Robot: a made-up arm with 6 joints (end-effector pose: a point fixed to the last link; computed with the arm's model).
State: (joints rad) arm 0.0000 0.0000 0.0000 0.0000 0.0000 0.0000
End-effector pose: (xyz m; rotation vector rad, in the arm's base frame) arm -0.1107 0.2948 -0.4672 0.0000 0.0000 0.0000
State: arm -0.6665 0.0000 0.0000 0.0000 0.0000 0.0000
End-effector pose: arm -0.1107 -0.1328 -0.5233 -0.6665 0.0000 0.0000
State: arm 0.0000 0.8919 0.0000 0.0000 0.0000 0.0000
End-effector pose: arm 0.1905 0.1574 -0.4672 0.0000 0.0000 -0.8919
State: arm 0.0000 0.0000 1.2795 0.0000 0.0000 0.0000
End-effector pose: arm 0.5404 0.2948 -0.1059 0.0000 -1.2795 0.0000
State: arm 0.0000 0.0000 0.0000 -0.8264 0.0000 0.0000
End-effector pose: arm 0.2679 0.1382 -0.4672 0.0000 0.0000 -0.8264
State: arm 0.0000 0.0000 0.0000 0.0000 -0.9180 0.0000
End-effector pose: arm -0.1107 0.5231 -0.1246 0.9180 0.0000 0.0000
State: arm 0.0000 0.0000 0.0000 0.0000 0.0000 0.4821
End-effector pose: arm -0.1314 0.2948 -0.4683 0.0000 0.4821 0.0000
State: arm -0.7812 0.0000 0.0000 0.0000 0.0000 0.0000
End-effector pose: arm -0.1107 -0.2058 -0.5038 -0.7812 0.0000 0.0000
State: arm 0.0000 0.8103 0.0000 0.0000 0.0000 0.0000
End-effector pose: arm 0.1694 0.1806 -0.4672 0.0000 0.0000 -0.8103
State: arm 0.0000 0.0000 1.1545 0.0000 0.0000 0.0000
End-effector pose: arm 0.5039 0.2948 -0.1748 0.0000 -1.1545 0.0000
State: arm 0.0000 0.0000 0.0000 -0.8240 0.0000 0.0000
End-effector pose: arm 0.2671 0.1391 -0.4672 0.0000 0.0000 -0.8240
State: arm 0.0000 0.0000 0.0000 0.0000 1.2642 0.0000
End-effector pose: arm -0.1107 -0.2511 -0.4080 -1.2642 0.0000 0.0000
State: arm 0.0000 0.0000 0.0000 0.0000 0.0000 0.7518
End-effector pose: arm -0.1425 0.2948 -0.4645 0.0000 0.7518 0.0000
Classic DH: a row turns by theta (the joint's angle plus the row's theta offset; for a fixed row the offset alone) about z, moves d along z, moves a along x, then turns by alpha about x. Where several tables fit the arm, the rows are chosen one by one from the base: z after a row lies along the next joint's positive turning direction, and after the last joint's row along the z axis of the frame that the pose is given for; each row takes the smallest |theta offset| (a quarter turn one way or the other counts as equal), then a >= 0, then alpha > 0; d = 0 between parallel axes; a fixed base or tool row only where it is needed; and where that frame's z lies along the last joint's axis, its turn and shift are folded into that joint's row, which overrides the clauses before.
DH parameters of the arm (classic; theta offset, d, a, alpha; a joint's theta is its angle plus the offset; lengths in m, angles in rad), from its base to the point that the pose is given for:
base (fixed): 1.5708 0.1224 0 1.5708
joint 1: 0 -0.1038 -0.0889 1.5708
joint 2: 1.5708 -0.0285 0.0759 -1.5708
joint 3: 0 0.1264 -0.0721 -1.5708
joint 4: 1.5708 -0.2158 0.2776 -1.5708
joint 5: 1.5708 0.0232 0.3607 1.5708
joint 6: -1.5708 0.2325 0.0125 1.5708
tool (fixed): 0 -0.0416 0 0

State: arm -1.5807 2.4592 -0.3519 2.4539 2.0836 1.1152
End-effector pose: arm -0.1778 -0.2118 0.2414 2.4644 0.5731 1.6665
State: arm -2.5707 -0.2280 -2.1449 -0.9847 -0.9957 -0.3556
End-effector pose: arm -0.5726 -0.2355 0.3266 2.2954 0.9243 1.5971
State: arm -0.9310 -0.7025 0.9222 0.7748 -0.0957 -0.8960
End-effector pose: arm -0.0810 -0.3613 -0.5089 0.1615 -0.8260 1.9175
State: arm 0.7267 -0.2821 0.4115 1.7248 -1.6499 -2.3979
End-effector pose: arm -0.5530 -0.2074 -0.3180 2.3819 -0.5642 -0.2990
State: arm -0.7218 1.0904 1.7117 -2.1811 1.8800 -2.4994
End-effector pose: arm 0.0401 -0.4233 0.4019 2.4523 1.2278 1.2804
